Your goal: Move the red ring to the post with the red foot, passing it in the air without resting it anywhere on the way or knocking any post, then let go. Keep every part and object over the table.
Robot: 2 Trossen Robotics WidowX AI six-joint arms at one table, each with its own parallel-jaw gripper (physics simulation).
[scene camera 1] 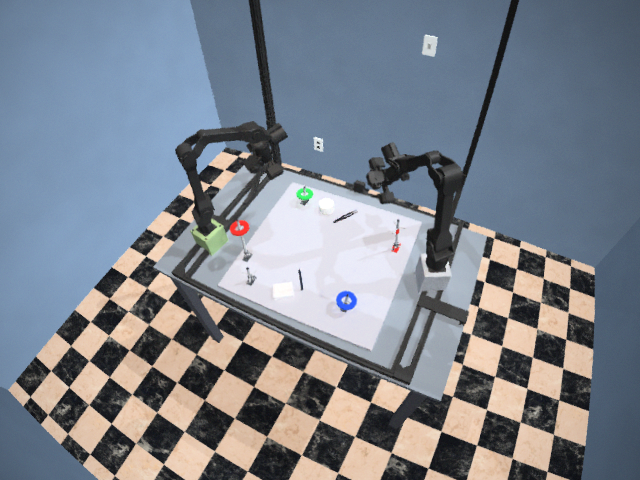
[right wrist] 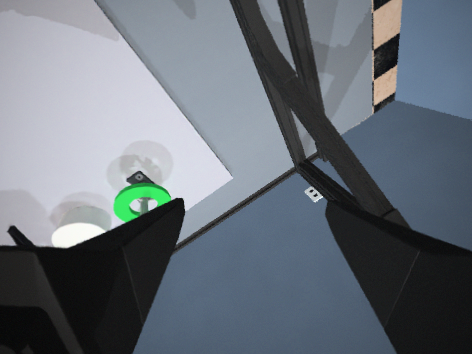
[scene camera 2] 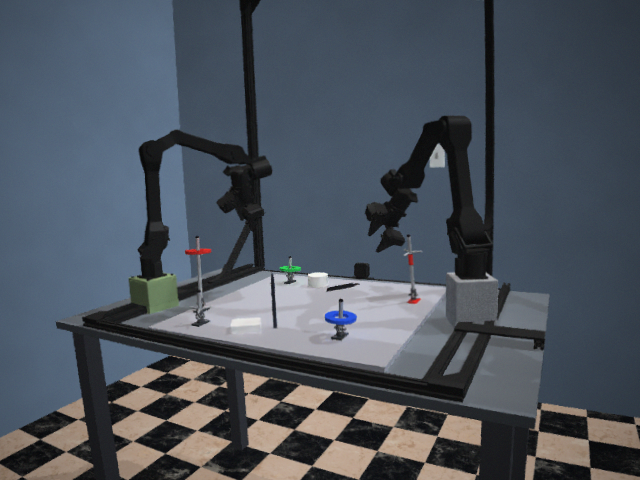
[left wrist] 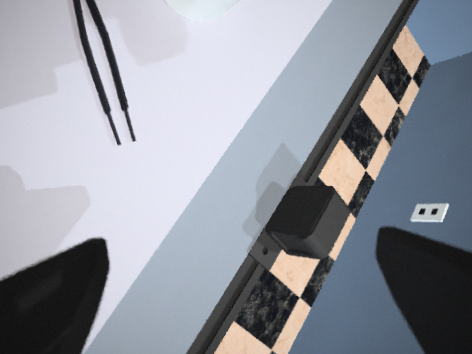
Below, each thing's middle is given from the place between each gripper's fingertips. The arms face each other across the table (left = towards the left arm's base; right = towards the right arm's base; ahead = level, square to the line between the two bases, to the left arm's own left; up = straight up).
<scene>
The green ring [right wrist: 122, 209] lies 28 cm to the right of my left hand, 9 cm below it and 1 cm ahead of it.
Now: right hand 15 cm above the green ring, 14 cm to the right of it and 2 cm past it.
</scene>
